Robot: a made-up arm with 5 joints.
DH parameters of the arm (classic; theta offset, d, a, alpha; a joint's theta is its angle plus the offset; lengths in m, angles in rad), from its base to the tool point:
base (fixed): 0 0.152 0 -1.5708
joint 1: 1.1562 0 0.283 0
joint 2: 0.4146 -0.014 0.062 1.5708
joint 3: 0 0.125 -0.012 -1.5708
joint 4: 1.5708 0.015 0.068 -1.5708
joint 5: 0.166 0 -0.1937 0
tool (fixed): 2.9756 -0.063 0 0
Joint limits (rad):
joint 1: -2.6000..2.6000
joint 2: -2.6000..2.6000
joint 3: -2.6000..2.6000
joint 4: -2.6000..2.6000
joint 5: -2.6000..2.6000
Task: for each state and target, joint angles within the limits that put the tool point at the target. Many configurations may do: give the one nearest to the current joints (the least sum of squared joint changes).
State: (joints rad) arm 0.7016 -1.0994 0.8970 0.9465 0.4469
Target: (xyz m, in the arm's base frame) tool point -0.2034 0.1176 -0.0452
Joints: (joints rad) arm 1.4619 -0.9884 1.0339 1.5661 0.2559
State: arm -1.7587 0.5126 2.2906 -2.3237 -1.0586
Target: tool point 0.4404 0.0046 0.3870
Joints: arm -1.9320 0.6425 2.4277 -2.5197 -0.9138
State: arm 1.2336 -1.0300 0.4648 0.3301 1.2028
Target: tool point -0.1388 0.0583 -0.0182
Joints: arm 0.6525 -1.1090 1.0258 0.6108 1.7365
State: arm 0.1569 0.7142 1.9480 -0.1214 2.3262
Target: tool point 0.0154 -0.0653 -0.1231
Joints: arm 0.8372 1.0449 2.1848 -0.1166 1.8850
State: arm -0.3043 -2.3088 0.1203 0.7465 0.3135
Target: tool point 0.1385 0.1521 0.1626
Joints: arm -0.6615 -2.2525 0.1343 0.6148 0.6594
